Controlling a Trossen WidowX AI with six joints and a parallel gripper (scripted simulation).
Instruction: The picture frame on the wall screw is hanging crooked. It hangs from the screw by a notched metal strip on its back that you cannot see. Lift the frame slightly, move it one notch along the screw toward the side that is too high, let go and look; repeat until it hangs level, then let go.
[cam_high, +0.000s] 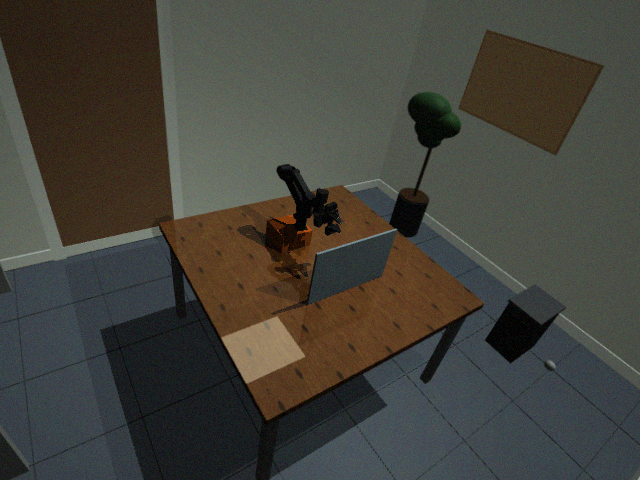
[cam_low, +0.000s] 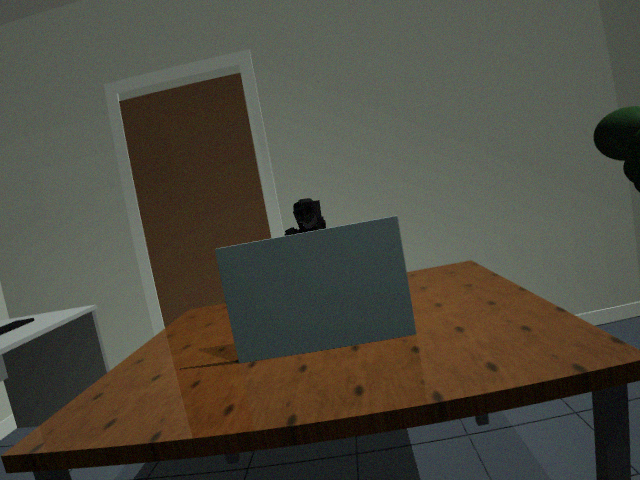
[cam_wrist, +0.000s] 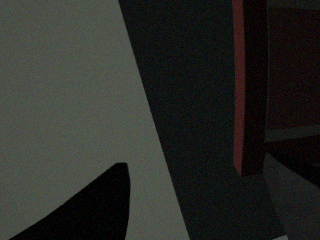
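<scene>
The picture frame is 12 cm ahead of my gripper tip, 11 cm below it and 3 cm to the left of it. From my gripper tip the other things lie so: grey wall panel 14 cm ahead, 13 cm below, 2 cm to the left.
</scene>
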